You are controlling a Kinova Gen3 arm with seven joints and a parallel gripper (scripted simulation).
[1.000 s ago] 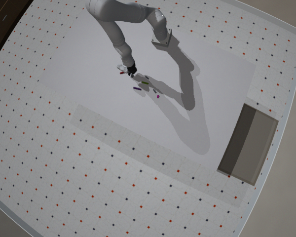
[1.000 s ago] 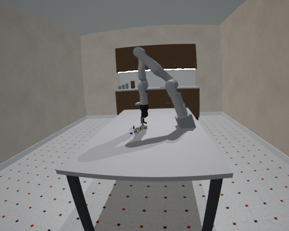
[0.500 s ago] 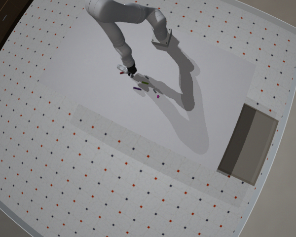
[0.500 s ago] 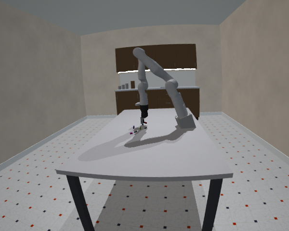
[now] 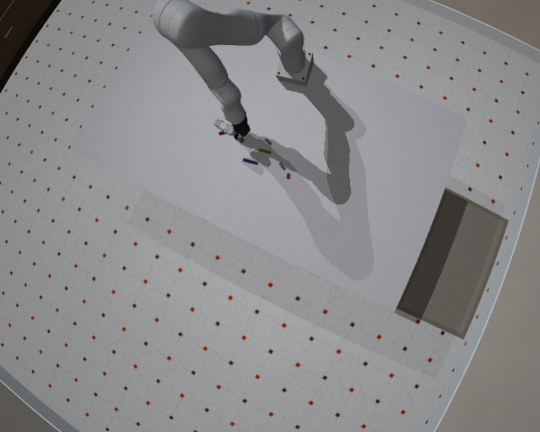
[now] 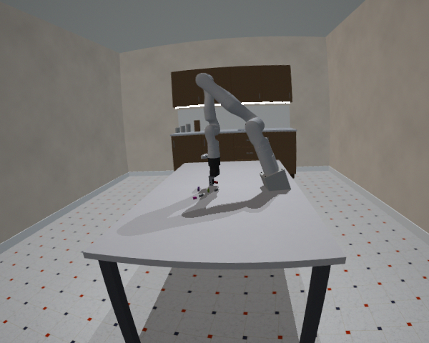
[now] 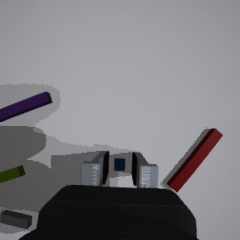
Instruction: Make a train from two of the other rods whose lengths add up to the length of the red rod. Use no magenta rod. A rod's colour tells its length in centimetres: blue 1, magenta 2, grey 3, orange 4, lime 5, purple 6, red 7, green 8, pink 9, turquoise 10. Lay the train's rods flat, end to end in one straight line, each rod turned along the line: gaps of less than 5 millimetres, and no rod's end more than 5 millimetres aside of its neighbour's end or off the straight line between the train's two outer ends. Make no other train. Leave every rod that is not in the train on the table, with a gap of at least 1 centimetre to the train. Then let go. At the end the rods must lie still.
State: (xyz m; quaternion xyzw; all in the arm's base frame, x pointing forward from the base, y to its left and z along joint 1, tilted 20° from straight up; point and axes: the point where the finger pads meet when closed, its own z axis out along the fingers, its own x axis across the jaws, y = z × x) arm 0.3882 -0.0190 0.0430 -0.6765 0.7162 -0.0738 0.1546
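Right now my hand is 2 cm above the blue rod. From my hand the other things lie so: purple rod: 10 cm to the left, 5 cm ahead, 2 cm below; then lime rod: 12 cm to the left, 2 cm below, 2 cm behind; then red rod: 7 cm to the right, 2 cm below.
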